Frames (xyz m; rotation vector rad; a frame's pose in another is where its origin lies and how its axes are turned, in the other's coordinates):
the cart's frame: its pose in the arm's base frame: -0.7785 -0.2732 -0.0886 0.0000 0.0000 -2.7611
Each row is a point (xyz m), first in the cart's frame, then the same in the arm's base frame.
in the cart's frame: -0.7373 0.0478 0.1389
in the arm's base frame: -0.0762 -0.0438 0.0503
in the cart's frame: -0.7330 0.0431 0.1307
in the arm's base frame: -0.0819 -0.0410 0.0421
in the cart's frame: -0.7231 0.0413 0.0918
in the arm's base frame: -0.0918 -0.0430 0.0032
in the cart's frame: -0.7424 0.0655 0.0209
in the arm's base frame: -0.0649 -0.0583 -0.0677
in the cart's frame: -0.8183 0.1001 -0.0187
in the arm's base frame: 0.0185 -0.0622 -0.1073
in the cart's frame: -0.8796 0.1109 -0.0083
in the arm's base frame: 0.0794 -0.0495 -0.0969
